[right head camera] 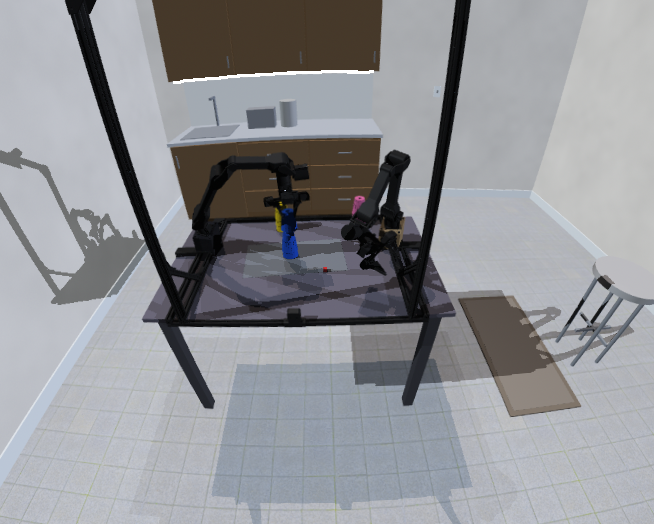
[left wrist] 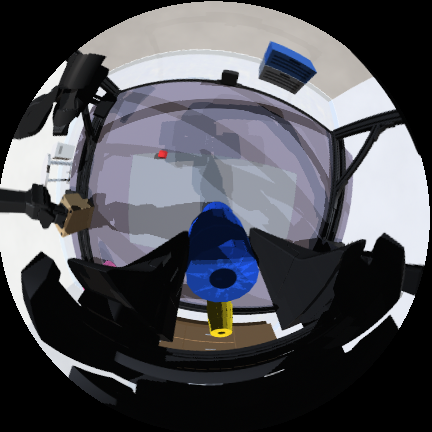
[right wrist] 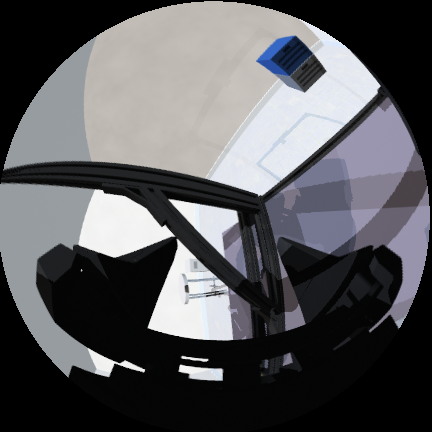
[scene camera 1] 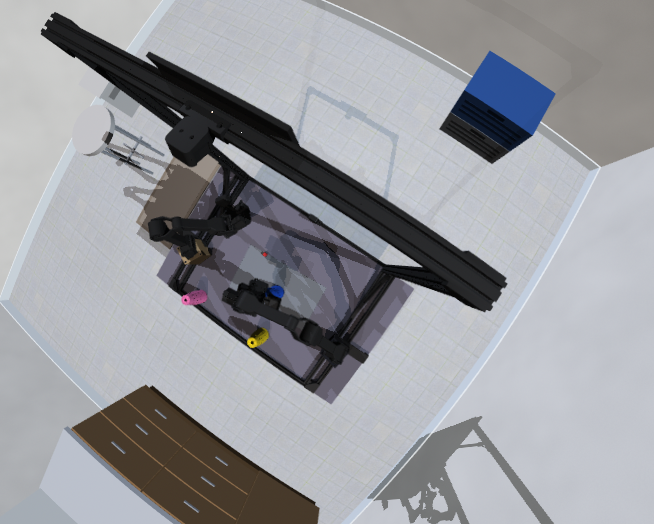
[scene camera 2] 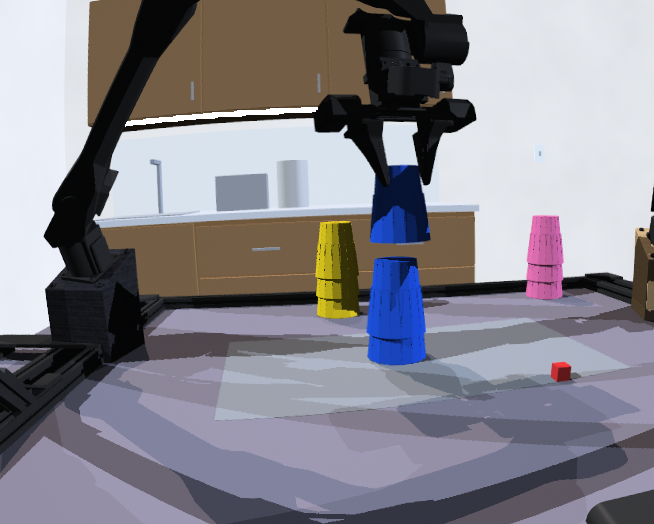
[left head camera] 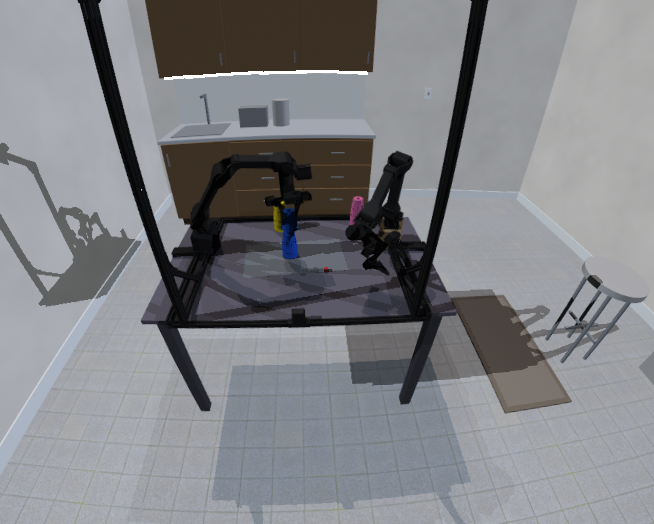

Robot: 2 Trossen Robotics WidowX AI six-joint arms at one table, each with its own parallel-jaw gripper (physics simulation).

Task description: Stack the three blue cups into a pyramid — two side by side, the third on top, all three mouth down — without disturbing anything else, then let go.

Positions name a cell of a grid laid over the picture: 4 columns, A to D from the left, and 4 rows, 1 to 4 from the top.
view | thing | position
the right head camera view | my right gripper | C3
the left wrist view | my left gripper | C3
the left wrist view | my right gripper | A1
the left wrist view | blue cup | C3
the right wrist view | my right gripper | C3
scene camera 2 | my left gripper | C2
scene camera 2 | blue cup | C2
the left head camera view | my left gripper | B2
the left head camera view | my right gripper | C3
